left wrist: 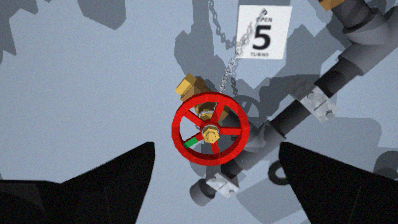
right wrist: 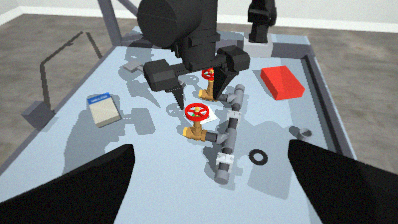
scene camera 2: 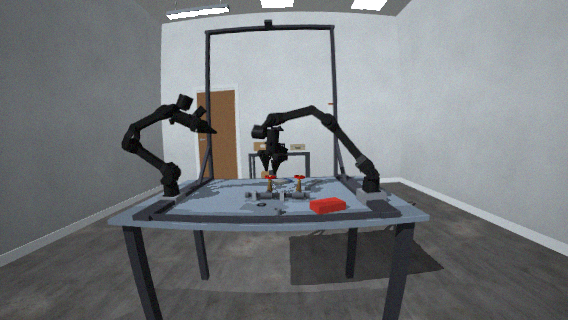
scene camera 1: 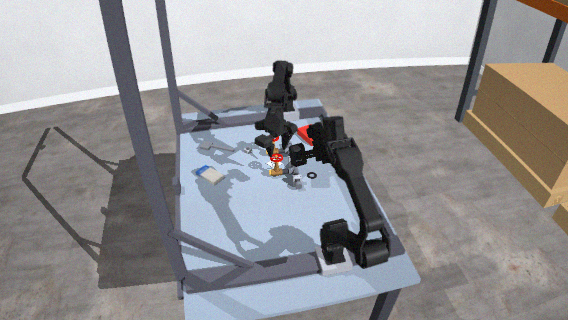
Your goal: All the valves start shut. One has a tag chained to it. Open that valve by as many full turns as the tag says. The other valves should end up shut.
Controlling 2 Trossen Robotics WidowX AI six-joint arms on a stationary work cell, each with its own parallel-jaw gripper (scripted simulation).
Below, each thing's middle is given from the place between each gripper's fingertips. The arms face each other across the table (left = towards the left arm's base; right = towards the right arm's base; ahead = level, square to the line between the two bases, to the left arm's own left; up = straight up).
Labels:
My left hand [scene camera 1: 277, 153] is 280 mm past the blue-and-beige box [right wrist: 102, 107], 30 mm to the right of it and 140 mm above it. Also, from my left hand: red block [right wrist: 282, 84] (200 mm ahead, 240 mm to the left, 130 mm below).
I see the blue-and-beige box 36 cm behind my right hand [scene camera 1: 308, 145], 30 cm to the left of it and 32 cm below it. The rest, counted from my right hand: red block (12 cm ahead, 52 cm to the left, 31 cm below).

